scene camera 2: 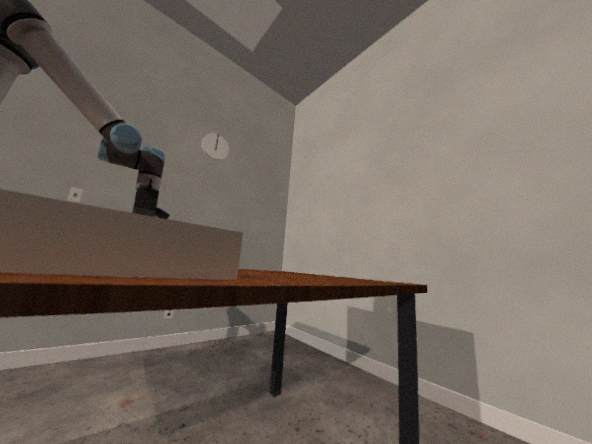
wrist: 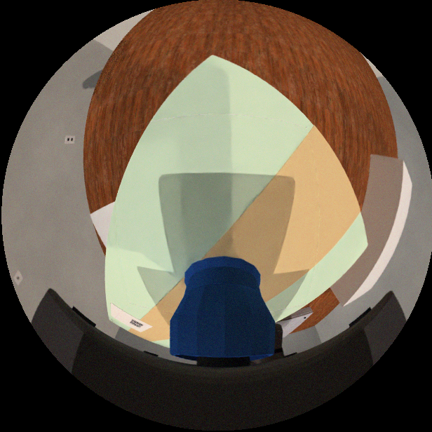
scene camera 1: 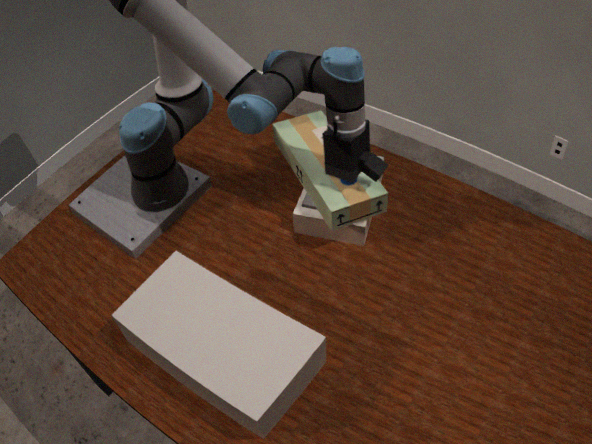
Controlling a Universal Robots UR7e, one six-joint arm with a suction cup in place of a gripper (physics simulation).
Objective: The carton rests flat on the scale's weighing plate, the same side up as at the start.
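Observation:
Large white block [scene camera 1: 250, 361], [scene camera 2: 52, 236], [wrist: 387, 196]. Pale green carton [scene camera 1: 300, 139], [wrist: 228, 166]; scene camera 2 misses it, hidden by the large white block. White scale [scene camera 1: 307, 220], hidden in scene camera 2 by the block. Suction cup [wrist: 222, 314].

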